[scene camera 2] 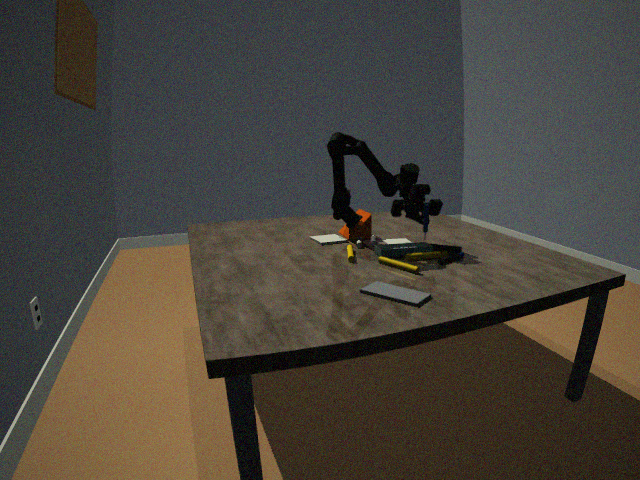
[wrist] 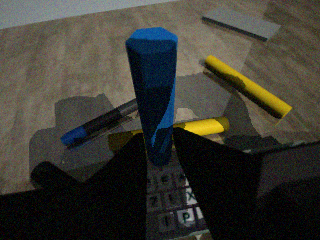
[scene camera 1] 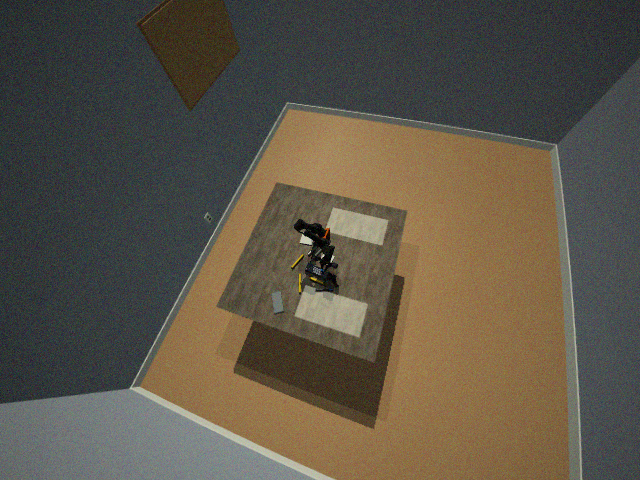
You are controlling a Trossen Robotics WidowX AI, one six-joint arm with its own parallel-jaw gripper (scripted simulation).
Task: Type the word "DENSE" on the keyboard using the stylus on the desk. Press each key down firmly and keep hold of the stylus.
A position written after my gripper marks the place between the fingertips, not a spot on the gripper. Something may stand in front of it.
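My gripper [scene camera 2: 425, 223] is visible, and you'd find the gripper [wrist: 158, 136] in the wrist view too. There's a grey slab [scene camera 2: 411, 297], and the wrist view has the slab [wrist: 252, 27] as well. Then there's a blue stylus [wrist: 152, 52] and a blue-capped pen [wrist: 94, 125].
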